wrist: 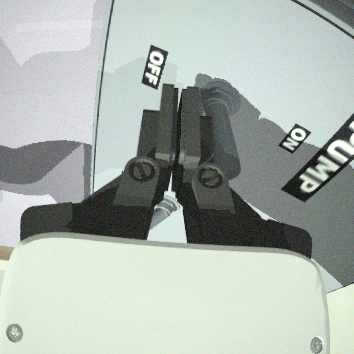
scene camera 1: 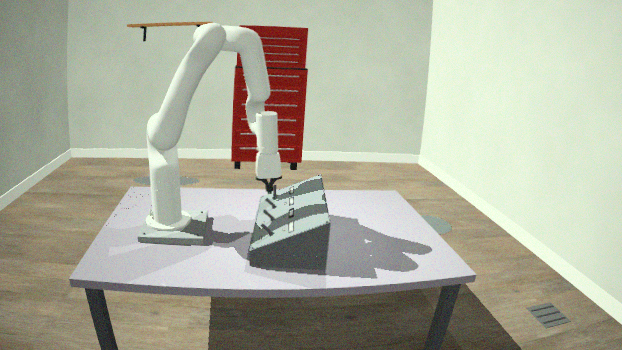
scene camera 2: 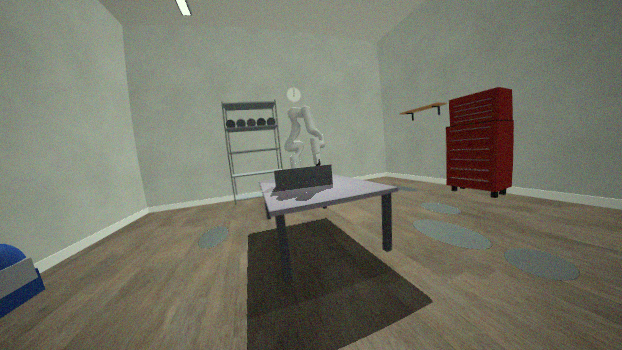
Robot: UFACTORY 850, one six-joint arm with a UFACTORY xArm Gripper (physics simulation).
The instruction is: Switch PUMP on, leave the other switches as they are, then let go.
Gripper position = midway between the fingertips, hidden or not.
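A pump lever (wrist: 225, 153) is visible; my gripper (wrist: 176, 106) appears in that same view and, as the gripper (scene camera 1: 269, 192), in the scene view too.
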